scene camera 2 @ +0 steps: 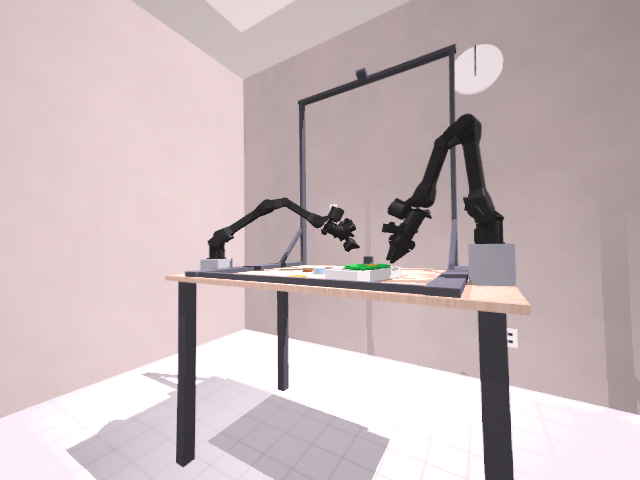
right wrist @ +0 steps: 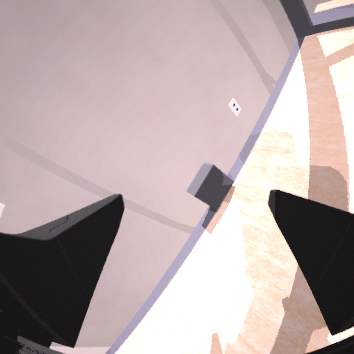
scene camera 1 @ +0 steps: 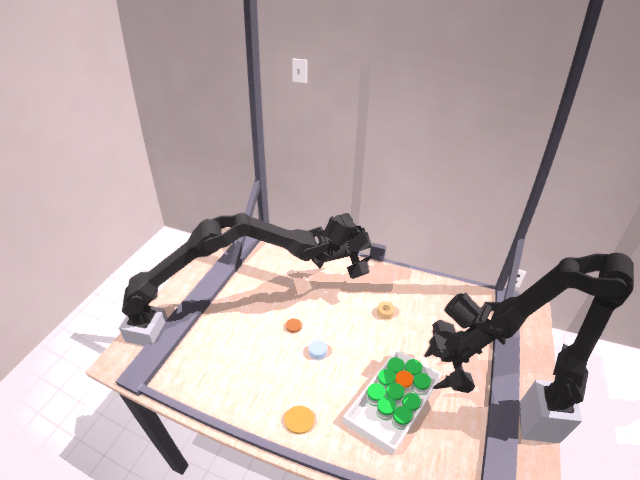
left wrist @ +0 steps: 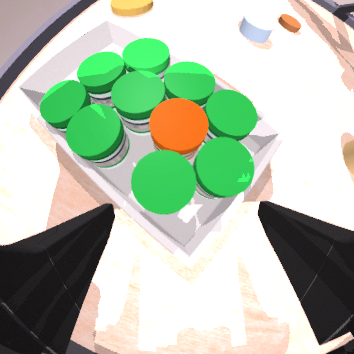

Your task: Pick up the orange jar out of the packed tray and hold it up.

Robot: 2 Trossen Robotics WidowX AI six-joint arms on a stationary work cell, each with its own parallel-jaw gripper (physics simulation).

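Places are measured from the left arm's base along level axes (x right, y ahead, z up), in centimetres.
Pixels of known places: left gripper, fingertip midpoint: point(scene camera 2: 388, 261) point(scene camera 1: 429, 372) point(left wrist: 187, 209); right gripper, fingertip midpoint: point(scene camera 2: 356, 241) point(right wrist: 196, 199); left arm's base, link origin: point(scene camera 2: 489, 243) point(scene camera 1: 558, 399); right arm's base, link origin: point(scene camera 2: 216, 258) point(scene camera 1: 141, 318).
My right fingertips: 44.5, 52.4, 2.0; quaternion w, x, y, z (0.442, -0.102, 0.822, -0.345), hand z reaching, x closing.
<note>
For each thing: its top centre in the pictures, then the offset to it from my right fingertips, as dx, dy, dz.
- orange-lidded jar, top centre: point(left wrist: 178, 121) point(scene camera 1: 404, 378) point(scene camera 2: 371, 264) -39.7, -16.4, -9.1
- white tray, top centre: point(left wrist: 131, 97) point(scene camera 1: 395, 394) point(scene camera 2: 363, 268) -44.3, -14.7, -10.0
- small orange disc, top centre: point(left wrist: 290, 20) point(scene camera 1: 293, 324) -26.4, +15.9, -12.5
- pale blue round piece, top centre: point(left wrist: 258, 20) point(scene camera 1: 317, 347) -33.5, +7.1, -11.3
- yellow disc, top centre: point(scene camera 1: 299, 418) -54.3, +6.7, -12.5
- tan ring, top centre: point(scene camera 1: 386, 307) -15.0, -9.4, -11.2
The orange-lidded jar point(scene camera 1: 404, 378) point(scene camera 2: 372, 265) point(left wrist: 178, 125) stands upright in the white tray point(scene camera 1: 368, 437) point(scene camera 2: 348, 274) point(left wrist: 65, 56), with several green-lidded jars packed around it. In the left wrist view, two green-lidded jars, one point(left wrist: 163, 182) and another point(left wrist: 224, 167), stand between it and the fingertips. My left gripper point(scene camera 1: 431, 371) point(scene camera 2: 391, 260) point(left wrist: 187, 209) is open and empty, above the tray's right edge in scene camera 1. My right gripper point(scene camera 1: 364, 257) point(scene camera 2: 356, 241) point(right wrist: 196, 199) is open and empty, high over the table's back part, away from the tray.
On the table lie a small orange disc point(scene camera 1: 293, 324) point(left wrist: 289, 23), a pale blue round piece point(scene camera 1: 317, 349) point(left wrist: 255, 29), a yellow disc point(scene camera 1: 299, 419) point(left wrist: 131, 6) and a tan ring point(scene camera 1: 385, 315). Dark frame rails run along the table's edges, with uprights at the back.
</note>
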